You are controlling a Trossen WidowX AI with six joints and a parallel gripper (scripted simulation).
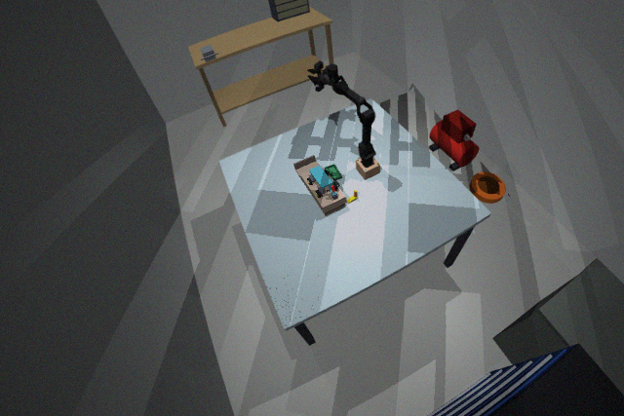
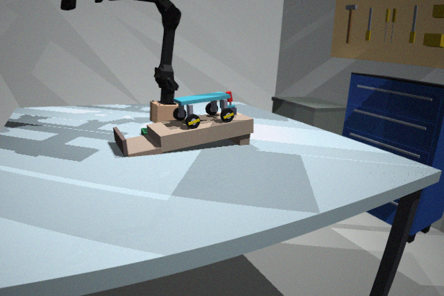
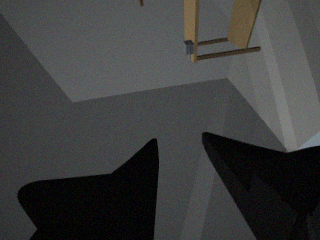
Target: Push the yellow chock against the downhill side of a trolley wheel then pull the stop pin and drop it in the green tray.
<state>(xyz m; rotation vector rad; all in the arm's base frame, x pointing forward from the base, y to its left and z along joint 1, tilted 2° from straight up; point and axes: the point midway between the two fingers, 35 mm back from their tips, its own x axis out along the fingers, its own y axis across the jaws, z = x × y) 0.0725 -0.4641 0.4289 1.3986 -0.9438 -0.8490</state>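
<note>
The red-headed stop pin is 590 mm to the left of my gripper tip, 390 mm below it and 220 mm ahead of it. From my gripper tip the other things lie so: blue-topped trolley: 470 mm to the left, 410 mm below, 230 mm ahead; then green tray: 530 mm below, 370 mm to the left, 100 mm ahead; then dark stop wall: 500 mm below, 210 mm ahead, 200 mm to the left.
</note>
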